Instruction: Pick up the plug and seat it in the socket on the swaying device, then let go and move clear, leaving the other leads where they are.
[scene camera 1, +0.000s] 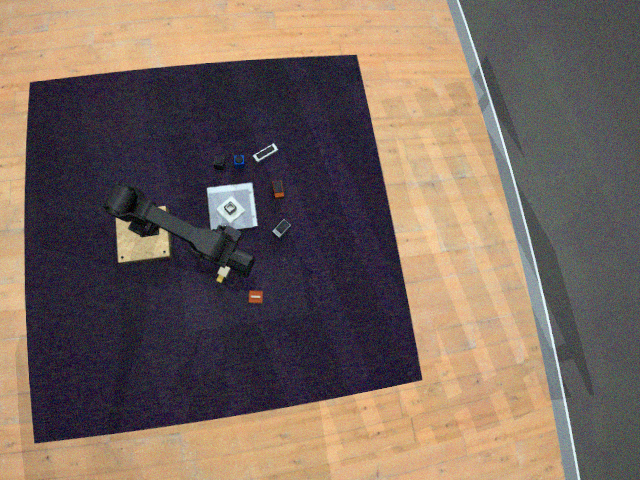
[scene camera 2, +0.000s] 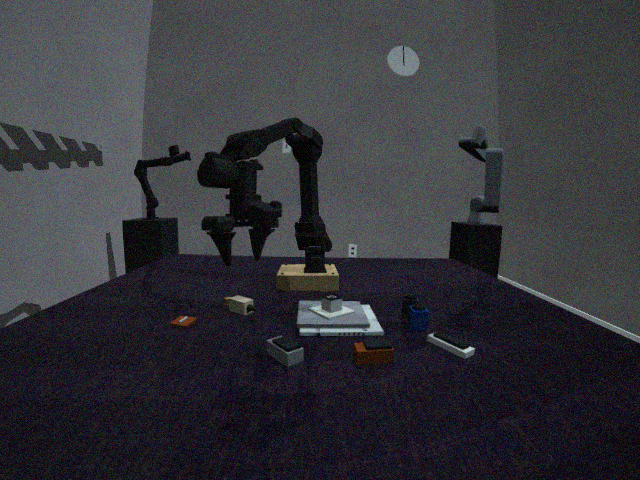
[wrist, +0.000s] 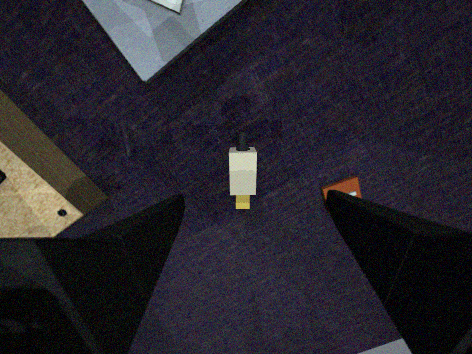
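The plug (scene camera 1: 223, 271) (scene camera 2: 240, 304) (wrist: 243, 172) is a cream block with a yellow tip and a short dark stub at its other end. It lies on its side on the dark mat. My gripper (scene camera 2: 242, 262) (wrist: 254, 198) is open and empty, pointing down well above the mat. In the wrist view the plug shows between and a little beyond the fingertips, apart from both. The socket (scene camera 1: 230, 207) (scene camera 2: 331, 303) is a small grey square box on a white plate, on top of the grey device (scene camera 1: 246, 195) (scene camera 2: 305, 318) (wrist: 150, 62). The socket does not show in the wrist view.
Near the device stand a grey block (scene camera 1: 281, 227) (scene camera 2: 285, 351), an orange-brown block (scene camera 1: 278, 189) (scene camera 2: 373, 352), a white bar (scene camera 1: 265, 152) (scene camera 2: 450, 345), a blue block (scene camera 1: 238, 160) (scene camera 2: 418, 317) and a black block (scene camera 1: 219, 162). An orange tile (scene camera 1: 255, 297) (scene camera 2: 183, 321) lies near the plug. My wooden base (scene camera 1: 143, 245) (scene camera 2: 307, 281) is left of the device.
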